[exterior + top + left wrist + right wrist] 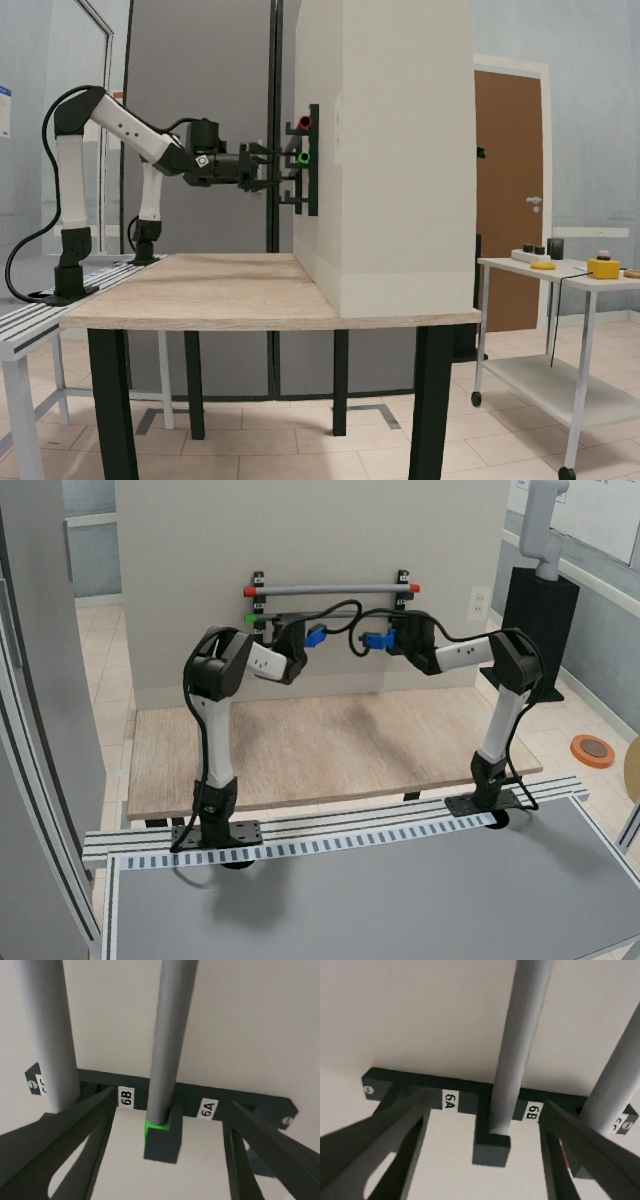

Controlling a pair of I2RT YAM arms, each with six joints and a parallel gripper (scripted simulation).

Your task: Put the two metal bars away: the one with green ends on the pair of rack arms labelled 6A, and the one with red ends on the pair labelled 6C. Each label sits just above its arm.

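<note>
My right hand is 15 cm to the right of the green-ended bar, 5 cm short of it and 1 cm below it. The rest, counted from my right hand: beige wall panel 20 cm ahead, 18 cm to the left, 18 cm above; wall socket 32 cm to the right, 9 cm ahead, 3 cm above; red-ended bar 15 cm to the left, 9 cm above, 5 cm ahead.
</note>
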